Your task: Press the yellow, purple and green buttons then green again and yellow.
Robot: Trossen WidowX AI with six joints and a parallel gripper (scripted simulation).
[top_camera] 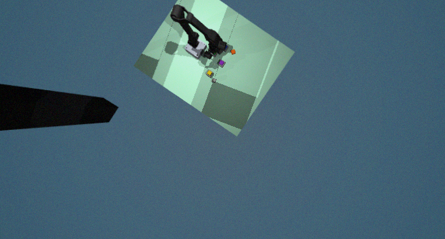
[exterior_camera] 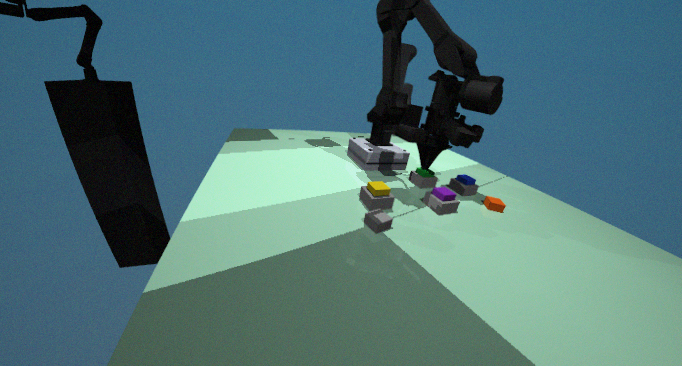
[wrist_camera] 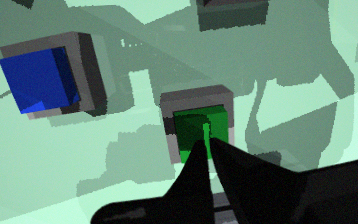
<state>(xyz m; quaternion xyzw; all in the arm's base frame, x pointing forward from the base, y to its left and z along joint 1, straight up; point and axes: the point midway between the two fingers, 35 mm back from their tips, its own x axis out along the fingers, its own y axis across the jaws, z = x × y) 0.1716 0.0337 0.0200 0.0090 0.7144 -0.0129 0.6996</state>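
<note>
The yellow button lies 170 mm to the right of my gripper tip, 70 mm ahead of it and 10 mm below it. The rest, counted from my gripper tip: purple button: 110 mm ahead, 40 mm to the right, 10 mm below; blue button: 90 mm to the left, 60 mm ahead, 10 mm below; green button: 10 mm below.
</note>
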